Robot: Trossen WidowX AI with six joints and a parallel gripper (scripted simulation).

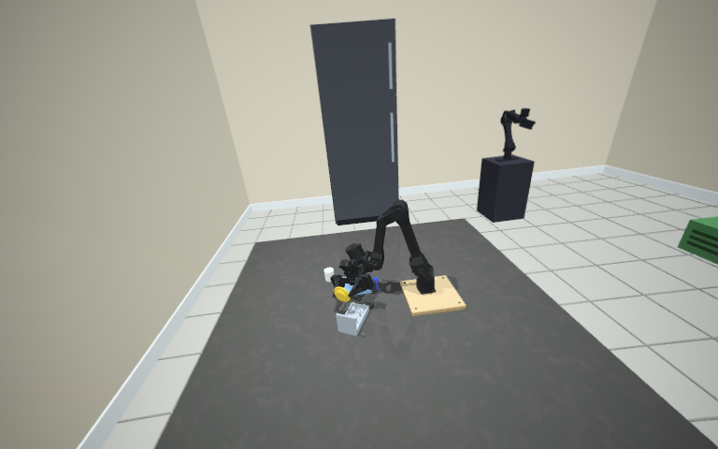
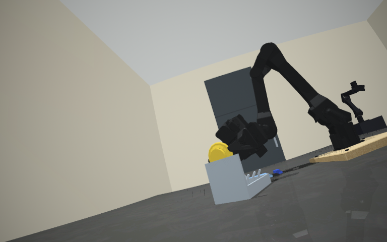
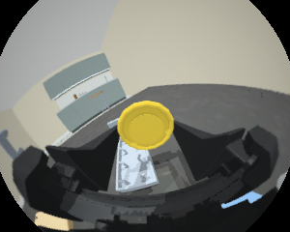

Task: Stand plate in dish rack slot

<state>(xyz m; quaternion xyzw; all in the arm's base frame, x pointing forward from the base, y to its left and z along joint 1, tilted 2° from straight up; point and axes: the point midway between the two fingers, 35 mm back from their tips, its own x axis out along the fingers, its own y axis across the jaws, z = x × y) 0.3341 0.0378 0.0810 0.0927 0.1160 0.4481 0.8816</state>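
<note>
My gripper tip is now 40 mm past the dish rack, 40 mm to the right of it and 70 mm above it. From my gripper tip the other things lie so: yellow plate (10 mm to the right); then blue spoon (160 mm behind, 170 mm to the right, 90 mm below); then light blue mat (60 mm behind, 170 mm to the right, 90 mm below).
</note>
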